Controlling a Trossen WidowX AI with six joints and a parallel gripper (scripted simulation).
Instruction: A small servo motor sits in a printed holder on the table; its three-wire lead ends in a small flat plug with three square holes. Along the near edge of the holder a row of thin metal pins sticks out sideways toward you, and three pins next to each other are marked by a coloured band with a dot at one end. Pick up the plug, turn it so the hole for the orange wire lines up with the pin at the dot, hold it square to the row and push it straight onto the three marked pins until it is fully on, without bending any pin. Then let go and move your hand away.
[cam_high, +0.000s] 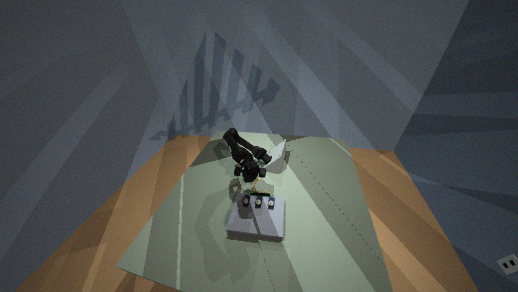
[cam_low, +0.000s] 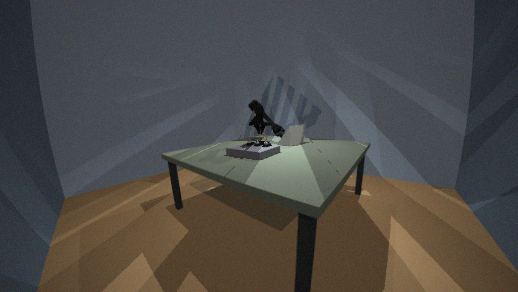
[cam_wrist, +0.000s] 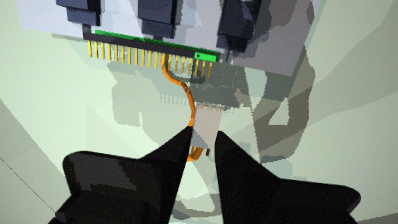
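My gripper tip is 5 cm short of the green band, 4 cm above it and 1 cm to the right of it. Also, from my gripper tip: grey printed holder 21 cm ahead, 9 cm below, 7 cm to the left.
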